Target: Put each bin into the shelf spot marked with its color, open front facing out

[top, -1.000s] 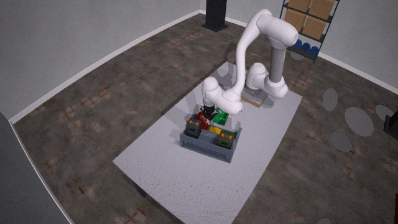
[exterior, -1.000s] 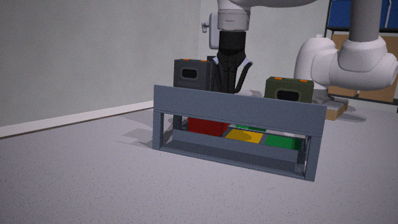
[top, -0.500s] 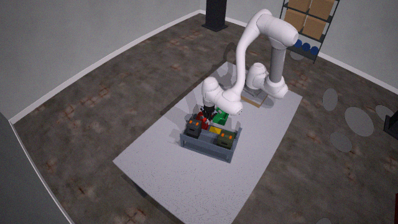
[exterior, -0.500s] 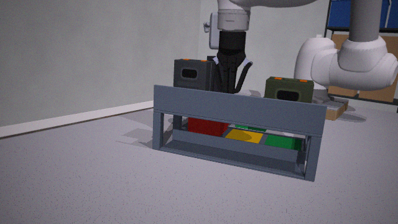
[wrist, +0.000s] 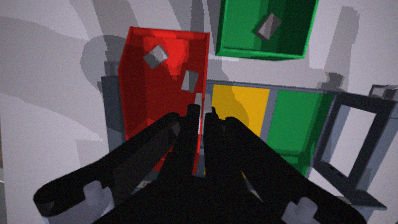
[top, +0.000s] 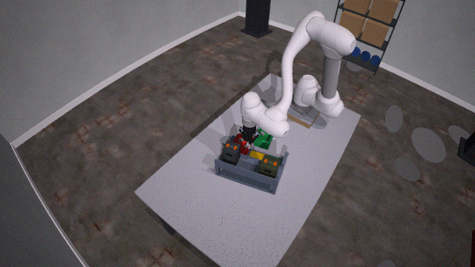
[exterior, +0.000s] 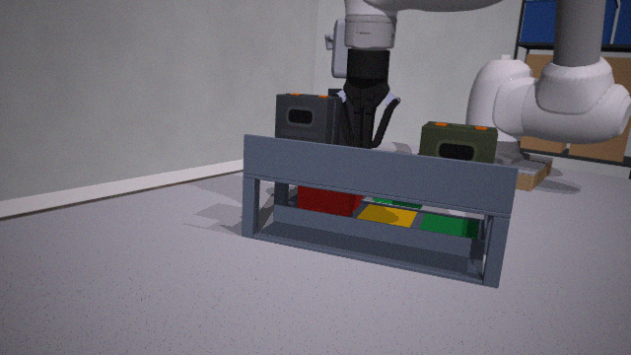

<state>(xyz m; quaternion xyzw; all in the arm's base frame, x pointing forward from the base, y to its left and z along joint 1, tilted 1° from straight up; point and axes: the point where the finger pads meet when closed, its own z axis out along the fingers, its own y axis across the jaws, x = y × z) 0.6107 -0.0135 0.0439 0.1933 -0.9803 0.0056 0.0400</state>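
Right now the red bin is 1 cm ahead of my hand, 5 cm to the right of it and 4 cm below it. From my hand the other things lie so: olive box 8 cm ahead, 23 cm to the left, 6 cm above; then green bin 17 cm behind, 5 cm below; then dark grey box 17 cm ahead, 1 cm to the left, 7 cm above.
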